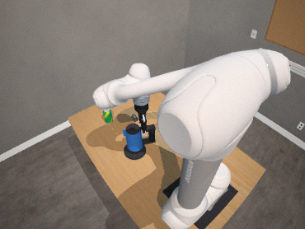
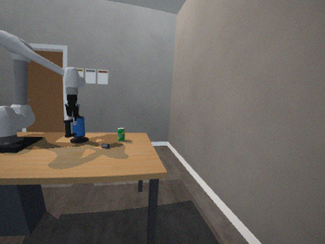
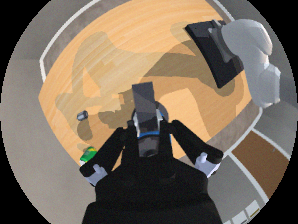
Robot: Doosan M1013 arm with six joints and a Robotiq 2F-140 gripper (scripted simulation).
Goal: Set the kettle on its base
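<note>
Right now the blue kettle is 1 cm ahead of my hand, 2 cm to the left of it and 5 cm below it. The rest, counted from my hand: round black base: 3 cm ahead, 6 cm to the left, 18 cm below; green can: 40 cm ahead, 4 cm to the left, 13 cm below.
</note>
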